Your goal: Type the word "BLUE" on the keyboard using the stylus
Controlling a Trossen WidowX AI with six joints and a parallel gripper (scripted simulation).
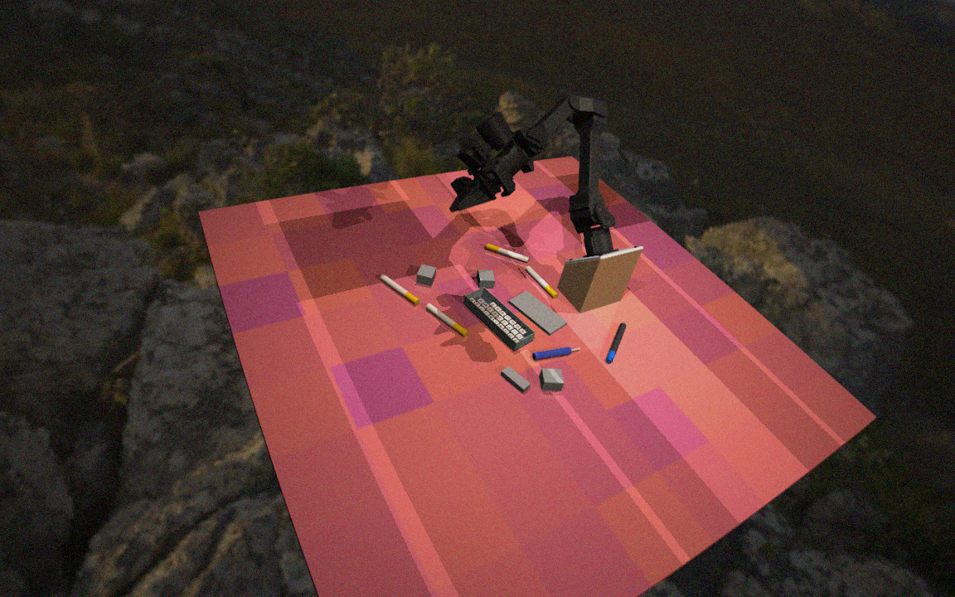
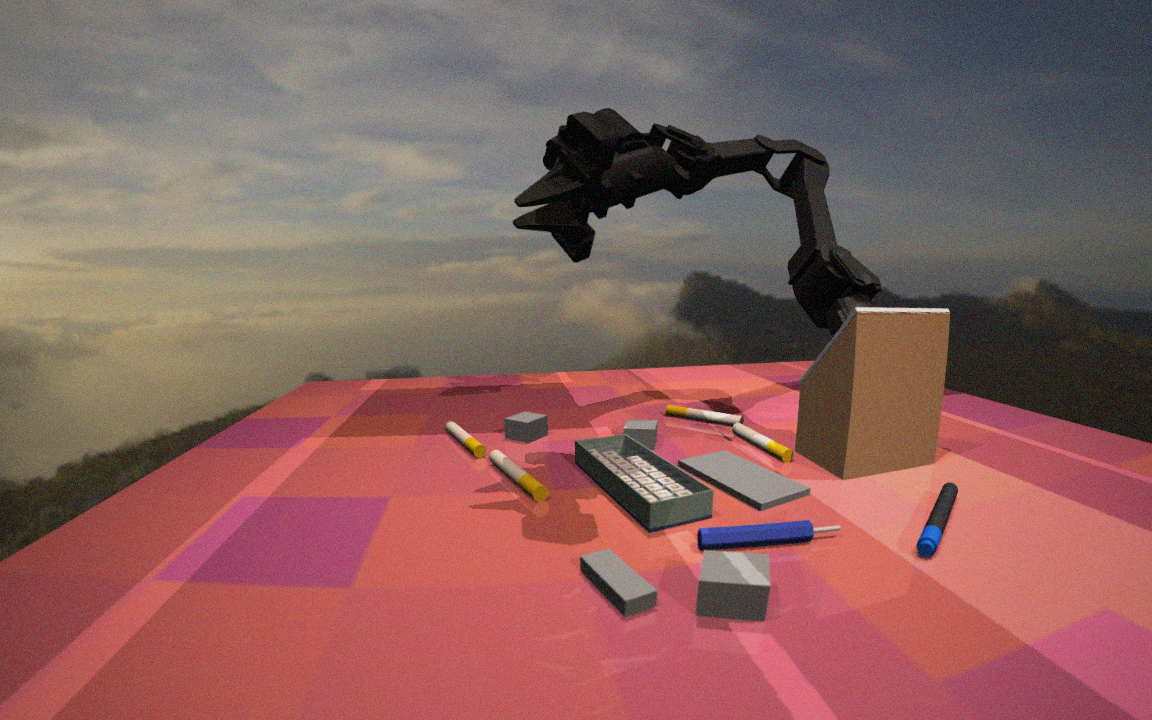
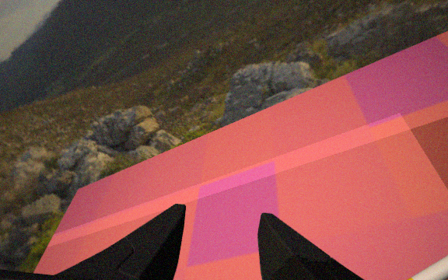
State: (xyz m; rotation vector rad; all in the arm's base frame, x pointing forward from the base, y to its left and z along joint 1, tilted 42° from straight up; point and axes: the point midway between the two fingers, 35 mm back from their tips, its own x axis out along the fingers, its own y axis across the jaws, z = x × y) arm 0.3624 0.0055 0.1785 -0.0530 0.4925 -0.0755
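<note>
My gripper tip is now 27 cm above the stylus, 25 cm to the right of it and 18 cm past it. The rest, counted from my gripper tip: flat grey plate 27 cm below, 21 cm behind, 12 cm to the left; then blue-capped marker 30 cm to the left, 30 cm behind, 27 cm below.
</note>
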